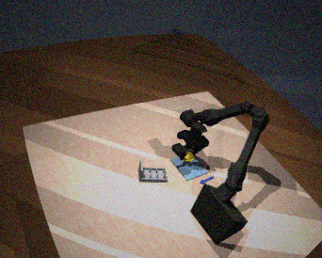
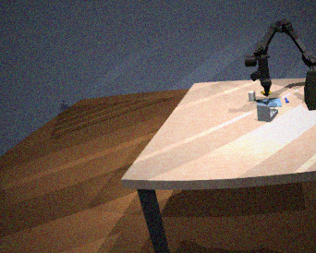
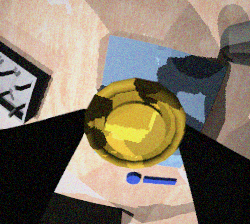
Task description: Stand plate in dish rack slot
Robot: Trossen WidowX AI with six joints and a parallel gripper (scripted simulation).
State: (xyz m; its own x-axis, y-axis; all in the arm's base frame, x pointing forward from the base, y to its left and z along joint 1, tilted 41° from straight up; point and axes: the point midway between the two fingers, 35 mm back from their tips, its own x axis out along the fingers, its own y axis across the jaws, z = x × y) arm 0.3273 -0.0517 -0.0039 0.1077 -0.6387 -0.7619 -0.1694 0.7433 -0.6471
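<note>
The grey dish rack is 18 cm to the left of my gripper tip, 4 cm below it and 2 cm behind it. Round my gripper tip: blue mat: 6 cm below, 3 cm to the right, 1 cm behind; white cup: 10 cm ahead, 9 cm to the right, 4 cm below; yellow plate: 1 cm above.
</note>
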